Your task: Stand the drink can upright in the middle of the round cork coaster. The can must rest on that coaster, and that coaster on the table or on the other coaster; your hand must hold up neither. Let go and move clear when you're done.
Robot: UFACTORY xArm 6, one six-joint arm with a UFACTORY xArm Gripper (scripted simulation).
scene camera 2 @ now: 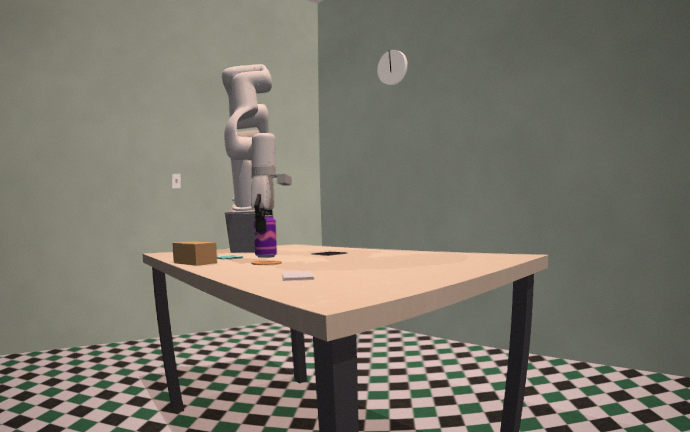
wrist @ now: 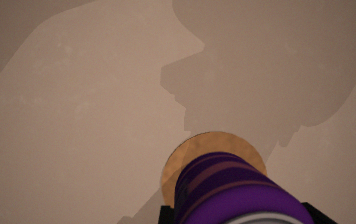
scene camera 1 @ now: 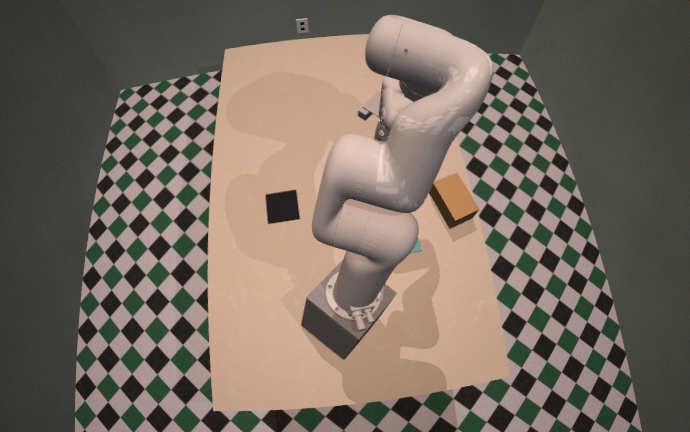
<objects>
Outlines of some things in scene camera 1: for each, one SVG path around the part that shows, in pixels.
A brown box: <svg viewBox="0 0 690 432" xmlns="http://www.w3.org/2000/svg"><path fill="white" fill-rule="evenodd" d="M458 173L434 182L429 192L449 229L472 219L479 211L479 207Z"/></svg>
A black square coaster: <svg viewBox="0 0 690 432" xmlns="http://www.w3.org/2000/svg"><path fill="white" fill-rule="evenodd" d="M296 190L265 195L268 224L300 219Z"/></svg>
</objects>
